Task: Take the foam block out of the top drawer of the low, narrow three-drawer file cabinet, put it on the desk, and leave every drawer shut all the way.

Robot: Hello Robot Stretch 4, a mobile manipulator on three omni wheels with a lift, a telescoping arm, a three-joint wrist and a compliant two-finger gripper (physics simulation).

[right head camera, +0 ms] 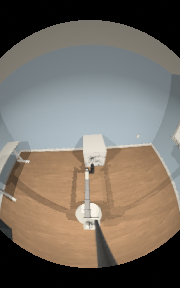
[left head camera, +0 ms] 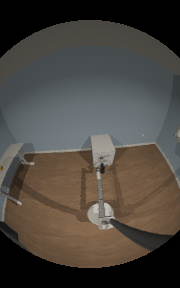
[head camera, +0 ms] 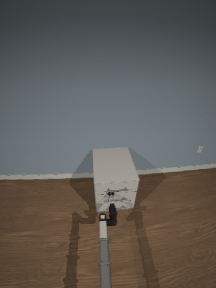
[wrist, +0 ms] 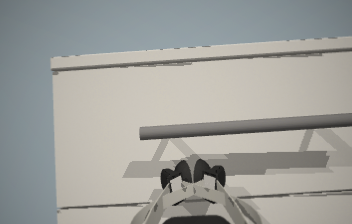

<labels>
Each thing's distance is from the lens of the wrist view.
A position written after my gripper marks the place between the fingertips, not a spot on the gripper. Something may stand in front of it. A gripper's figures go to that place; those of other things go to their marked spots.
my gripper (wrist: 192, 173): 0.26 m
drawer (wrist: 271, 122): 0.23 m
</labels>
